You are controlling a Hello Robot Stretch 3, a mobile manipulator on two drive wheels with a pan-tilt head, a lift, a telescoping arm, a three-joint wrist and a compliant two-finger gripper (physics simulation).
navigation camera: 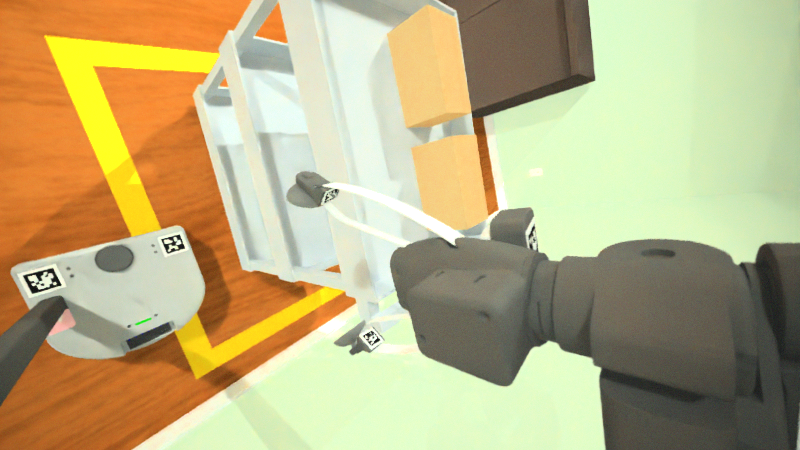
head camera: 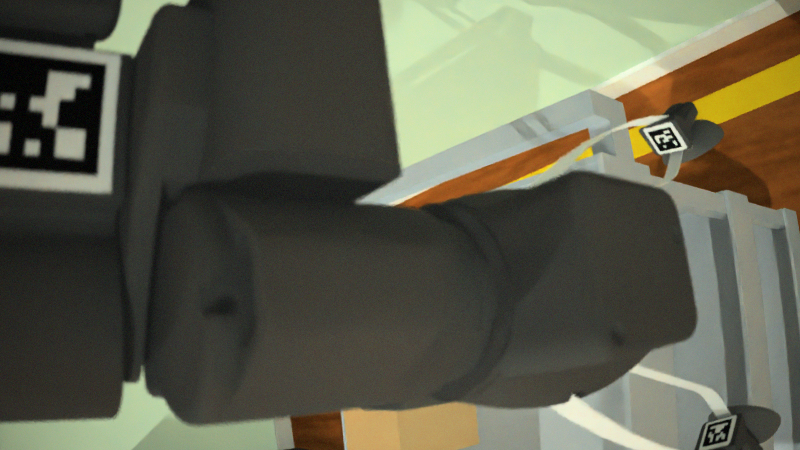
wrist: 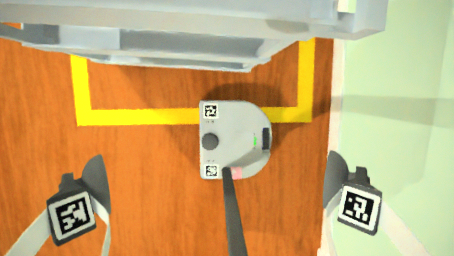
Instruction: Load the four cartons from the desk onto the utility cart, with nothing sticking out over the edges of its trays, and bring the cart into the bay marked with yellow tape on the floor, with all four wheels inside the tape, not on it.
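Places are measured from the robot's base along level axes (x ahead, y left, z up), in centimetres.
Where they show: gripper, fingertip midpoint: (navigation camera: 321, 266) (head camera: 733, 280) (wrist: 218, 173); robot's base at its link origin: (navigation camera: 115, 256) (wrist: 211, 134).
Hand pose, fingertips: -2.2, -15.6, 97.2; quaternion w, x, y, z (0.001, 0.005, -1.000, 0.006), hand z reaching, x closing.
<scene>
Each offset is from my fingertips to the top centre of the thing, as dx, dy, dz. "spot": to the spot under its first point.
The grey utility cart (head camera: 738, 251) (navigation camera: 313, 83) (wrist: 150, 17) stands beside my base. Two tan cartons @(+27.9, -46.3, -5.9) (navigation camera: 427, 67) @(+1.8, -46.0, -5.9) (navigation camera: 450, 179) sit in its upper tray, end to end along the far side with a small gap; part of one carton @(spot: +8.8, -40.8, -8.0) (head camera: 413, 428) shows in the head view below my wrist. The other two cartons do not show. Yellow tape (head camera: 749, 83) (navigation camera: 106, 139) (wrist: 140, 116) marks the floor around the cart's near side; the wheels are hidden. My gripper (head camera: 692, 285) (navigation camera: 339, 264) (wrist: 218, 173) is open and empty, its fingers spread at the cart's handle end.
My base (navigation camera: 128, 296) (wrist: 235, 145) stands over the near tape line, close to the cart. A dark brown piece of furniture (navigation camera: 531, 50) stands beyond the cartons. A pale green wall (navigation camera: 643, 128) (wrist: 405, 150) runs along the cart's handle end. My wrist hides much of the head view.
</scene>
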